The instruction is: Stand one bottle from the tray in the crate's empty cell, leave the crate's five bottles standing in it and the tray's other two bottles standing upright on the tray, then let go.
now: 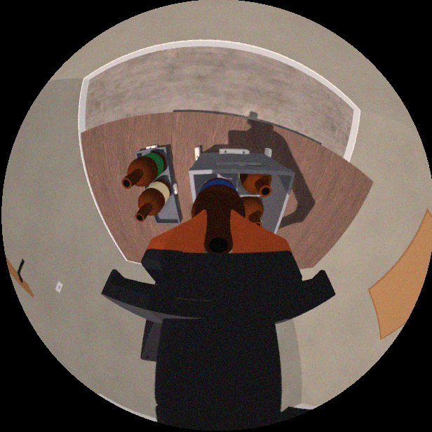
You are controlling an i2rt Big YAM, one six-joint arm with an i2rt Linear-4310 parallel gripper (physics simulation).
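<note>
My gripper [218, 214] is shut on the neck of a brown bottle with a blue label [218, 200]. The held bottle is upright over the left part of the grey crate [240, 162], and its body hides the cells under and behind it; how deep its base is cannot be told. Two brown bottles stand in the crate's right part: one at the far end [256, 183] and one nearer [253, 207]. The crate's other bottles are hidden. On the grey tray [170, 212] at the left stand a green-labelled bottle [145, 170] and a cream-labelled bottle [154, 199], both upright.
White blocks stand at the crate's far side [234, 151] and beside the tray [175, 188]. The brown wooden table [110, 145] has a grey stone-like strip [200, 80] with a pale rim behind it. The arm's shadow falls right of the crate.
</note>
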